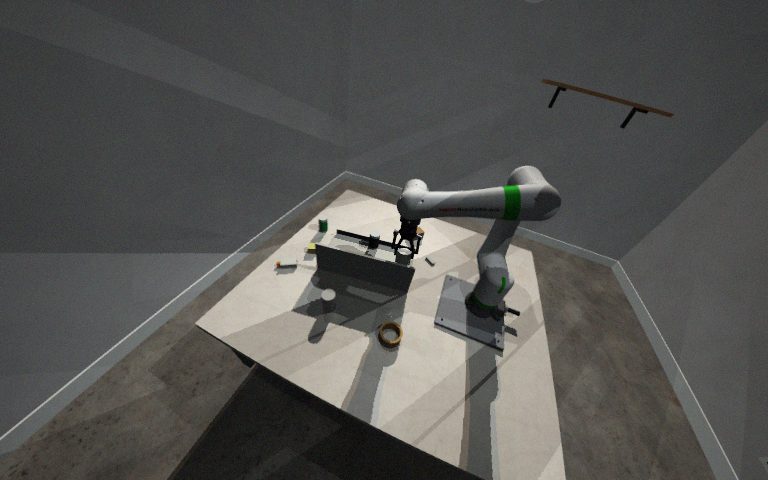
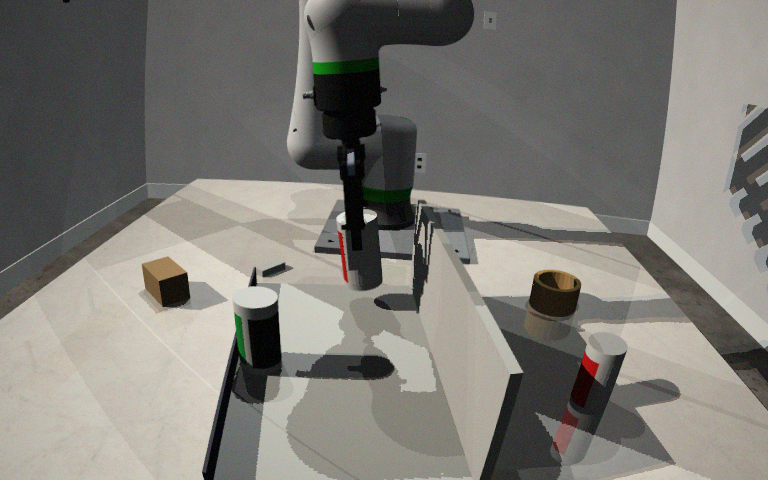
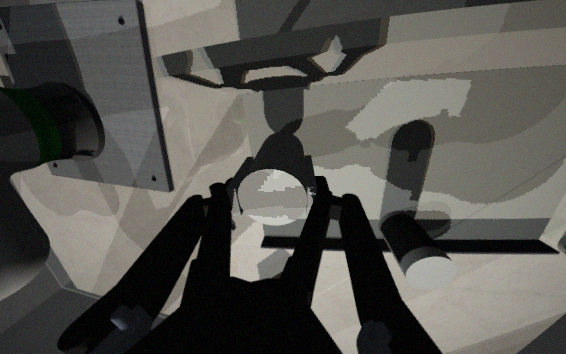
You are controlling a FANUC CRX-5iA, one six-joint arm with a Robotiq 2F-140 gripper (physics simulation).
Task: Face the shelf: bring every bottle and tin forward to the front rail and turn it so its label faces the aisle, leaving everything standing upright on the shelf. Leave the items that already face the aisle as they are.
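Seen in the pictures: gripper, fingertip midpoint: (image 1: 402, 261) (image 2: 358, 258); arm's base at its link origin: (image 1: 479, 304) (image 2: 382, 218) (image 3: 73, 123).
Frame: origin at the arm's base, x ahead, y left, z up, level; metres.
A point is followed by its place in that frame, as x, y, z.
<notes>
My gripper (image 1: 404, 251) {0.435, 0.000, 0.080} (image 2: 355, 237) (image 3: 279, 167) {0.435, 0.000, 0.080} is shut on a grey, white-capped tin with a red label (image 2: 369, 266) {0.460, 0.019, 0.079} (image 3: 272, 202) {0.441, -0.008, 0.148}. The tin is upright over the robot-side end of the shelf (image 1: 362, 269) {0.594, 0.138, 0.067} (image 2: 317, 421) {0.742, -0.005, 0.005}, back from the front rail (image 2: 218, 430) {0.807, -0.102, 0.022} (image 3: 500, 246) {0.808, -0.102, 0.022}. Its red label shows on the rail side. Its base looks slightly above the shelf; contact is unclear. A black, white-capped tin with a green label (image 1: 373, 241) {0.634, -0.073, 0.068} (image 2: 263, 339) {0.665, -0.086, 0.060} (image 3: 429, 271) {0.638, -0.098, 0.104} stands upright at the rail, its green on the rail side.
Behind the back panel (image 2: 453, 333) {0.654, 0.138, 0.091} stand a red-labelled tin (image 1: 328, 300) {0.634, 0.369, 0.079} (image 2: 589, 379) {0.670, 0.326, 0.037} and a wooden ring (image 1: 390, 344) {0.332, 0.393, 0.020} (image 2: 553, 302) {0.395, 0.335, 0.009}. A wooden block (image 2: 165, 283) {0.496, -0.325, 0.024} and small grey block (image 1: 430, 260) {0.306, -0.180, -0.006} (image 2: 274, 268) {0.311, -0.176, -0.010} lie before the shelf. Farther off are a green can (image 1: 322, 225) {0.970, -0.069, 0.040} and an orange-ended white cylinder (image 1: 287, 264) {0.958, 0.255, 0.008}.
</notes>
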